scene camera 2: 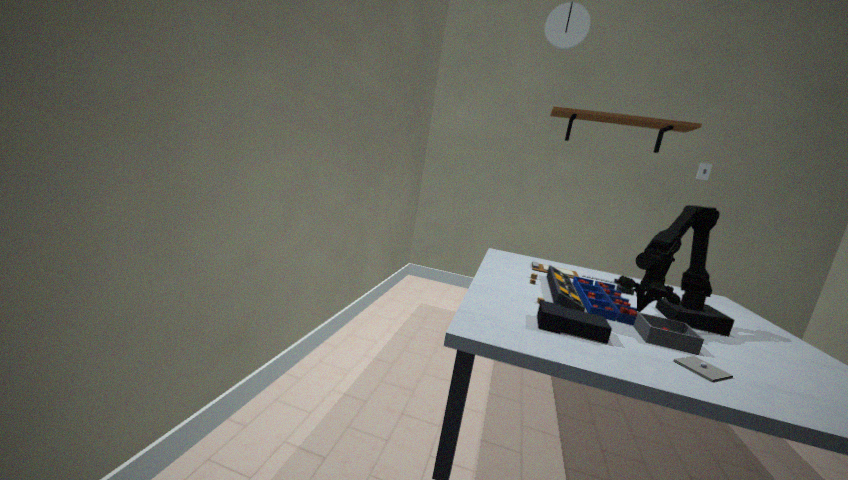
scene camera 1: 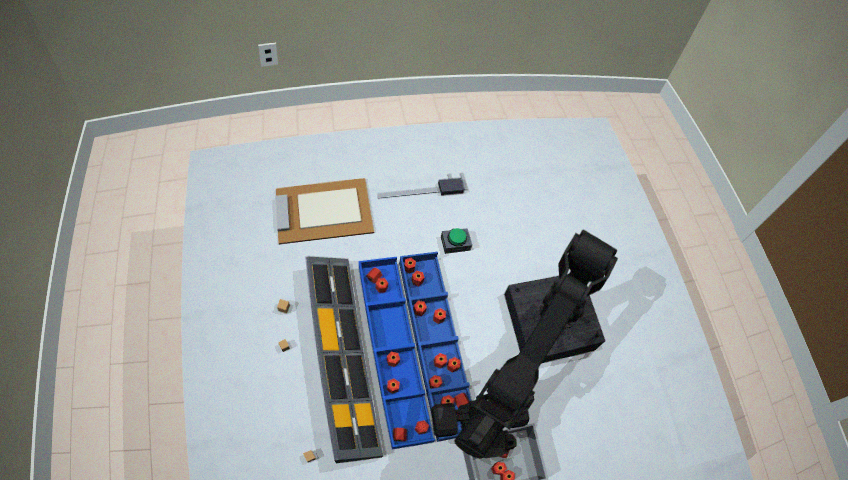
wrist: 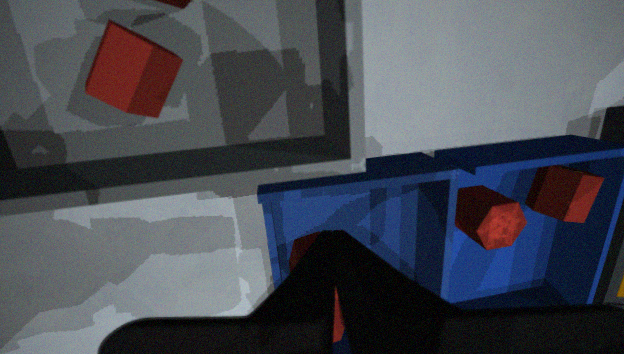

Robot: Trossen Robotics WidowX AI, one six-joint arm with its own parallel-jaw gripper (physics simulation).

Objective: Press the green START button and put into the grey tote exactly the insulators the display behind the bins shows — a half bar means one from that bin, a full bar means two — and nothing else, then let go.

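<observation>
My gripper [scene camera 2: 640,306] [wrist: 332,241] is shut with nothing between its fingers, at the right-column end bin [wrist: 425,225] beside the tote; the arm hides its tips in scene camera 1. Red insulators [scene camera 1: 461,399] [wrist: 302,250] lie in that bin, partly hidden. The grey tote [scene camera 1: 535,449] [scene camera 2: 666,340] [wrist: 356,100] holds red insulators [scene camera 1: 498,468] [wrist: 130,72], partly hidden by the arm. The display [scene camera 1: 357,453] shows a full bar in the second row left, and half bars in both cells of the end row. The second left bin [scene camera 1: 389,327] is empty. The green button [scene camera 1: 457,236] stands beyond the bins.
Two red insulators [scene camera 1: 421,427] [wrist: 500,225] lie in the neighbouring left-column end bin. Other bins hold more. Small wooden cubes [scene camera 1: 283,305] lie behind the display. A clipboard [scene camera 1: 367,223] and a caliper-like tool [scene camera 1: 451,186] lie farther off. A black box [scene camera 2: 573,324] stands near the tote.
</observation>
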